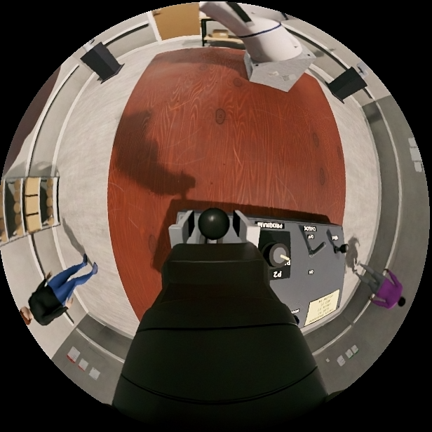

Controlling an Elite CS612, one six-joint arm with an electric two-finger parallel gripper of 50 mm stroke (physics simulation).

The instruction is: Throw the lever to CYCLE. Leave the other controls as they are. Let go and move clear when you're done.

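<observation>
A lever with a round black ball knob (214, 223) stands at the left part of the dark control panel (320, 285). My gripper (213, 218) is open, with one finger on each side of the ball knob and a gap on both sides. The lever's shaft and its labels are hidden behind the gripper body, so its position and the word CYCLE cannot be read.
Right of the gripper are the PROGRAM rotary knob (278, 255), a small switch lever (317, 249) marked OFF and ON, a small black knob (343, 248) and a yellow note (322, 307). The panel lies at the near side of the red wooden table (225, 150).
</observation>
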